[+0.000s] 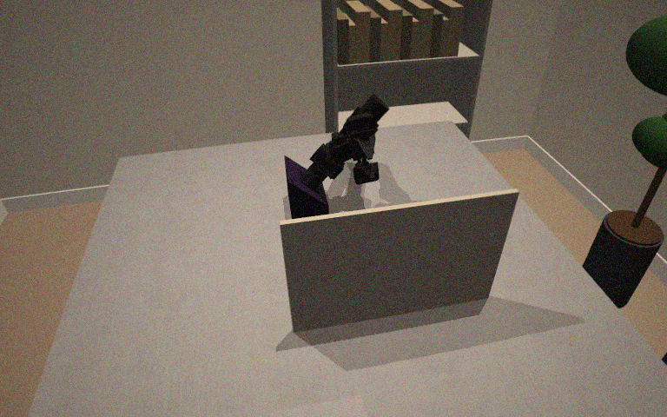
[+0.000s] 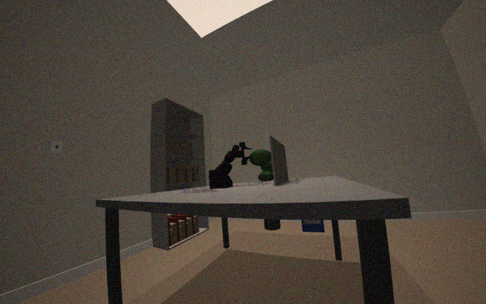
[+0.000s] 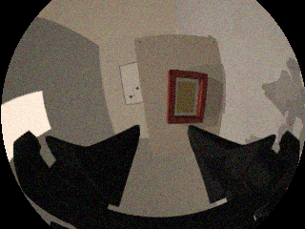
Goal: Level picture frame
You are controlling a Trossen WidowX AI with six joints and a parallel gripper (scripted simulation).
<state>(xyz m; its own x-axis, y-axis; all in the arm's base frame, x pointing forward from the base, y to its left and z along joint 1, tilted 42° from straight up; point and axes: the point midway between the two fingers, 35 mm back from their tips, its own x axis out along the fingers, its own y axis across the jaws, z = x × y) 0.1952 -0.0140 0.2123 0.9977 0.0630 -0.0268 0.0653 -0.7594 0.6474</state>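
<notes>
The dark red picture frame lies 200 mm ahead of my gripper tip, 10 mm to the left of it and 90 mm below it. The rest, counted from my gripper tip: wall panel (210 mm ahead, 20 mm to the left, 100 mm below).
</notes>
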